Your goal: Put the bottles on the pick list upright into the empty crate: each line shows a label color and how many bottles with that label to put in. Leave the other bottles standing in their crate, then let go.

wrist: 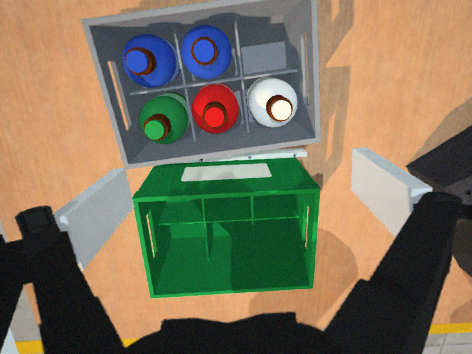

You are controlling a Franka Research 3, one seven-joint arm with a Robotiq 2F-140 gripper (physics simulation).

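Note:
The grey crate [104,90] is at the top of the view and holds five bottles. Two blue bottles [160,67] [206,65] stand in its back row. A green bottle [172,117], a red bottle [215,97] and a white bottle [267,90] stand in its front row. Its back right compartment holds no bottle. The green crate [232,291] is in front of it, with thin dividers and no bottles inside. My gripper [238,178] is wide open and empty, its fingers to either side above the crates. The pick list's lines are not readable in this view.
A pale panel [226,172] is on the green crate's back side. A thin white strip [250,157] runs between the crates. A black object [447,162] is partly in view at the right. The yellow-marked table edge [450,328] shows at the bottom.

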